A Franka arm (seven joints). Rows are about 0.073 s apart.
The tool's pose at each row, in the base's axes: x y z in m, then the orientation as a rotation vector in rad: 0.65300, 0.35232, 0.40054, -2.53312, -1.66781, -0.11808; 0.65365, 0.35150, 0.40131, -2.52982, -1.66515, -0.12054; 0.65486, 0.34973, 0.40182, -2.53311, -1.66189, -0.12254; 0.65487, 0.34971, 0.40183, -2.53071, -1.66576, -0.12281; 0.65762, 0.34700, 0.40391, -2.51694, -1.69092, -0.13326; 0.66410, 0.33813, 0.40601, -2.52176, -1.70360, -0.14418; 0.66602, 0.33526, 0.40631, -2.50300, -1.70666, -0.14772; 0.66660, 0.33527, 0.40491, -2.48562, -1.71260, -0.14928; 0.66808, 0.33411, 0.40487, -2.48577, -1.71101, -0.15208; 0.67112, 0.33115, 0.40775, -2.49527, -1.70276, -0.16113; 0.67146, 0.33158, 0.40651, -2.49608, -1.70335, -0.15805; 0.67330, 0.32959, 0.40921, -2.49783, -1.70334, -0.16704; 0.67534, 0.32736, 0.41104, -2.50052, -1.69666, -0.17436
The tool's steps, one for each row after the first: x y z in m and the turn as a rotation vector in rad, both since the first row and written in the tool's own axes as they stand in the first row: -0.00040, 0.00088, -0.00087, 0.00248, 0.00371, 0.00034; -0.00147, 0.00267, -0.00160, 0.00072, 0.00429, 0.00321; -0.00148, 0.00268, -0.00161, 0.00070, 0.00429, 0.00020; -0.00260, 0.00618, -0.00401, -0.00429, 0.00795, -0.01905; -0.00786, 0.01551, -0.00721, -0.01737, 0.00719, -0.02499; -0.00968, 0.01839, -0.00788, -0.00697, 0.01679, -0.03316; -0.00962, 0.01898, -0.00648, 0.00196, 0.02371, -0.04249; -0.01009, 0.02080, -0.00659, 0.00141, 0.02564, -0.04164; -0.01123, 0.02462, -0.00981, -0.00533, 0.02872, -0.03407; -0.01086, 0.02482, -0.00852, -0.00490, 0.02653, -0.03402; -0.01161, 0.02717, -0.01145, -0.00975, 0.03040, -0.03375; -0.01261, 0.02983, -0.01354, -0.01177, 0.03519, -0.02933
